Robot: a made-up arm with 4 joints.
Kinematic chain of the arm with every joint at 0, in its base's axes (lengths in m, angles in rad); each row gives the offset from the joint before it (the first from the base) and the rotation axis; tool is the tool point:
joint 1: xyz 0 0 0.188 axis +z
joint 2: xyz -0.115 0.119 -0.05 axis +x
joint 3: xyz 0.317 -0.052 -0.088 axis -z
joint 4: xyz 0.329 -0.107 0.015 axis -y
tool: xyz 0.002 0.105 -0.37
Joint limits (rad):
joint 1: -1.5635..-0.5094
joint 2: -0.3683..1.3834
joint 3: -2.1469..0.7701
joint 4: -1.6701..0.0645
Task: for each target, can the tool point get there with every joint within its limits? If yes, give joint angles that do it. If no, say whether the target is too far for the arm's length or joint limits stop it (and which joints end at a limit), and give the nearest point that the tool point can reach.
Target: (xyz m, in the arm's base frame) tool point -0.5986 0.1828 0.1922
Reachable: no: joint limits stop it (at a limit: joint 1, joint 2) | nearest point -0.0014 -0.1821 0.0575 | short by 0.713 m
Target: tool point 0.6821 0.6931 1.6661
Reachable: no: too far | nearest point 0.4838 0.4282 0.3530 | short by 1.354 m
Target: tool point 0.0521 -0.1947 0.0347
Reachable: yes | joints -1.4145 -0.0620 -1.4813 -1.4784
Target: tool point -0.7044 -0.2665 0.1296
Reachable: no: joint limits stop it (at a limit: joint 1, joint 2, joint 3, joint 4) | nearest point -0.3172 -0.4577 -0.1663 | short by 0.523 m
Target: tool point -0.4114 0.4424 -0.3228
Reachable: no: joint limits stop it (at a limit: joint 1, joint 3, joint 4) | nearest point 0.1024 0.1621 -0.3630 | short by 0.587 m
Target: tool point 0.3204 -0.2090 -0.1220
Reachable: yes | joints -1.4785 0.8491 0.5411 -0.8899
